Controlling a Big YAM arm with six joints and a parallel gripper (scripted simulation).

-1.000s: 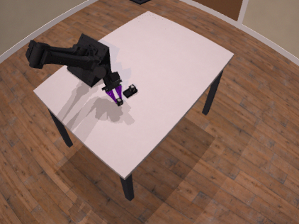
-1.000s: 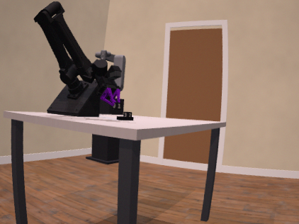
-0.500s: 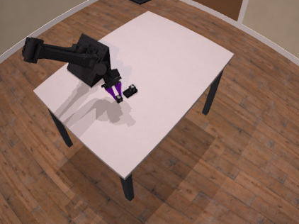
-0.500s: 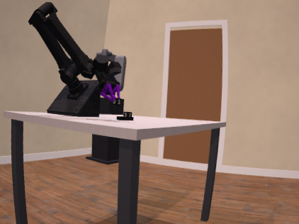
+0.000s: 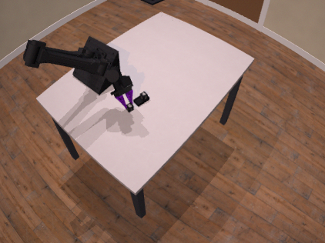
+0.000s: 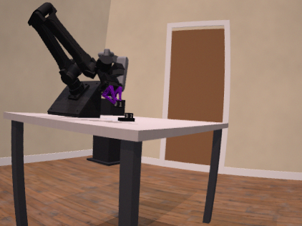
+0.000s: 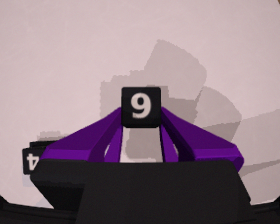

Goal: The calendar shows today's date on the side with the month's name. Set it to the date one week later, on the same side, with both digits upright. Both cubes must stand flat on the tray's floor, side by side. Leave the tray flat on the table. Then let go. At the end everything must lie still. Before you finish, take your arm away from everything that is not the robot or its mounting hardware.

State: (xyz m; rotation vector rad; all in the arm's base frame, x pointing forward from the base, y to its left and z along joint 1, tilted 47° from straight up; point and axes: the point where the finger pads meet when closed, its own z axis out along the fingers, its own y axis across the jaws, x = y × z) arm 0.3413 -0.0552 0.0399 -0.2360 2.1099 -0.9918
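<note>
The black date cube lies 10 mm ahead of my hand and 10 mm below it. The rest, counted from my hand: black tray 30 mm behind, 110 mm to the left, 80 mm below.
</note>
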